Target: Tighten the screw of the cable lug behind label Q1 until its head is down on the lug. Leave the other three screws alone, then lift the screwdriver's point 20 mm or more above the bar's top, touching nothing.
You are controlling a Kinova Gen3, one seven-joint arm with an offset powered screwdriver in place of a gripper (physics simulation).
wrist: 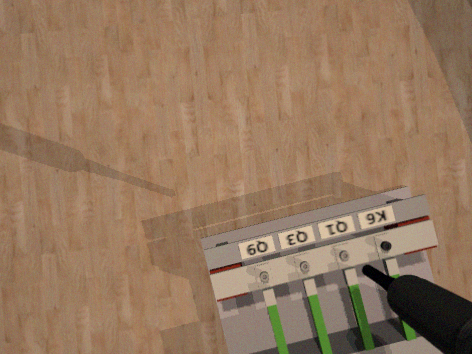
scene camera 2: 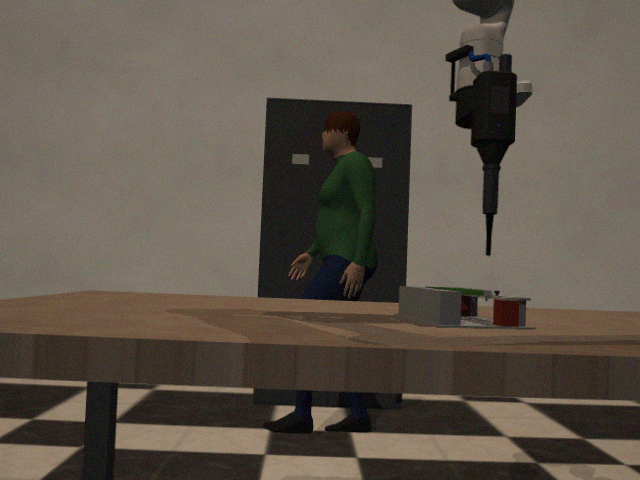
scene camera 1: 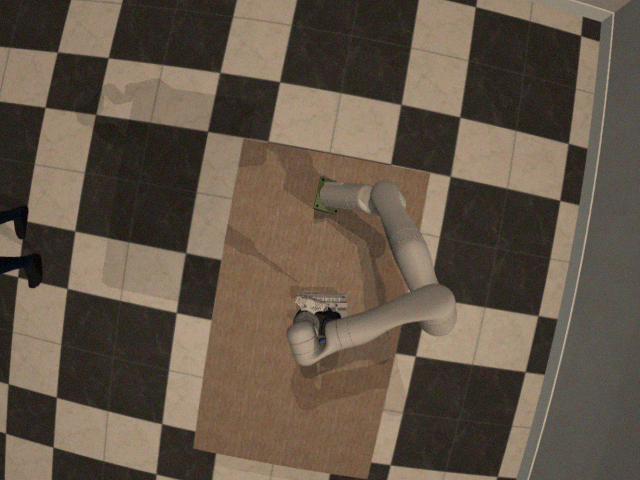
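The powered screwdriver points straight down in the scene camera 2 view. Its point hangs in the air, well clear above the bar, touching nothing. The Q1 label is upside down in the wrist view. The Q1 screw has a light grey head that looks down on its lug, like the Q3 screw and the Q9 screw. The K6 screw is dark and stands up above the bar. The screwdriver has no fingers.
Green-sleeved cables run from the lugs. A grey block and red supports stand on the base plate on the wooden table. A person in green stands behind the table, before a dark cabinet.
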